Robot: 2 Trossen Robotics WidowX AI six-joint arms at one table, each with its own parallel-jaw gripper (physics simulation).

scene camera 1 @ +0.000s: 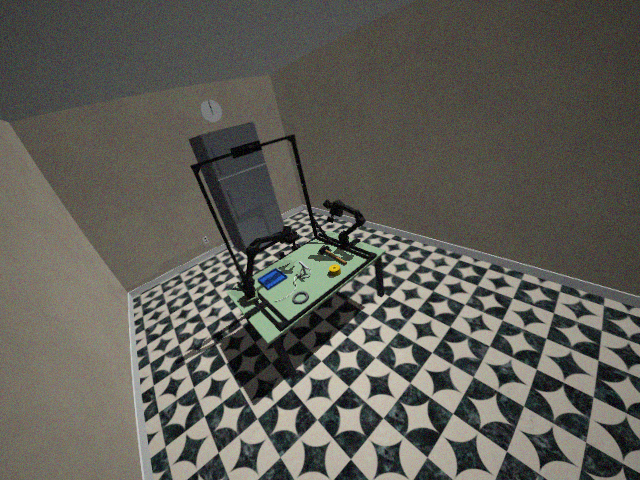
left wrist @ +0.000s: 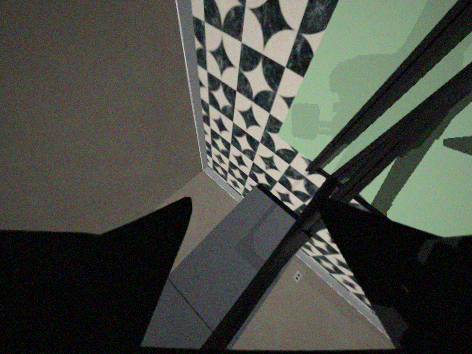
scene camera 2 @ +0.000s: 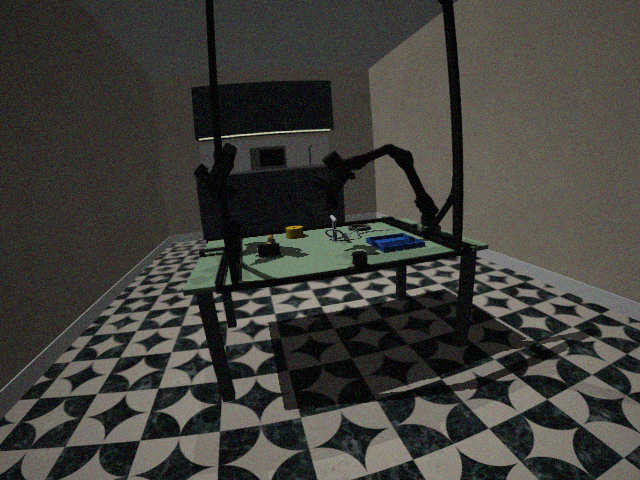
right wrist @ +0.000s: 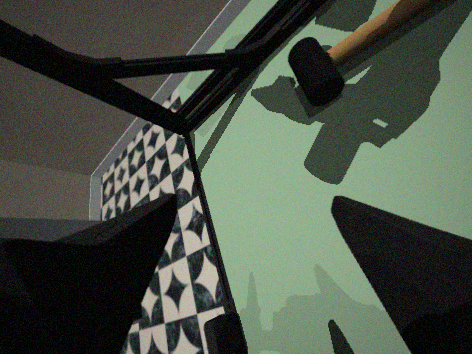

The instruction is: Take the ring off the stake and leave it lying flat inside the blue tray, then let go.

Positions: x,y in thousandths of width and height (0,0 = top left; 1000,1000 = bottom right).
Labels:
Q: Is my left gripper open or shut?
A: Open.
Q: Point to a hammer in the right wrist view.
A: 671,202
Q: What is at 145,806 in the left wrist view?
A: My left gripper.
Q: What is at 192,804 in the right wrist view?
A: My right gripper.

